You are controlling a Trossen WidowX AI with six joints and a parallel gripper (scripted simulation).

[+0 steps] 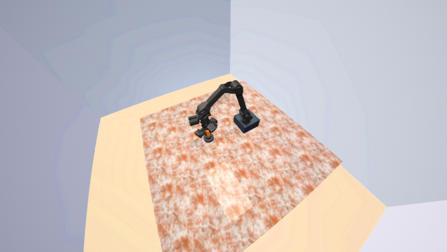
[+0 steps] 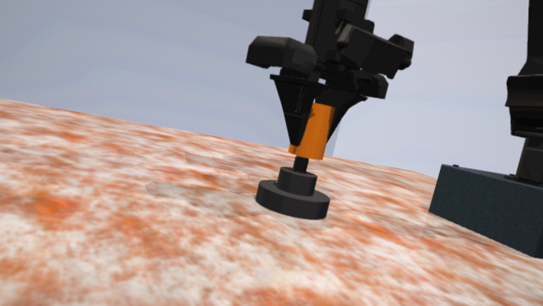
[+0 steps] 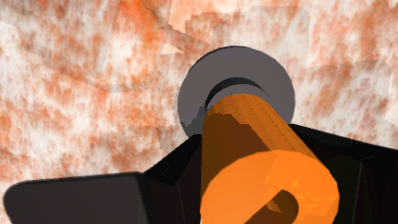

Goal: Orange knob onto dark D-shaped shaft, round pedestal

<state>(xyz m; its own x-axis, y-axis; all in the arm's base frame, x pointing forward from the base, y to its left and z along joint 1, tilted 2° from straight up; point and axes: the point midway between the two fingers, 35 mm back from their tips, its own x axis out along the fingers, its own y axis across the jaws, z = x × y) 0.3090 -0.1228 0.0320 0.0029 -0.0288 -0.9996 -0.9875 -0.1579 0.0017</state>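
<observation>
Right now my gripper tip is 20 mm below the orange knob. Round my gripper tip: pedestal (40 mm below).
</observation>
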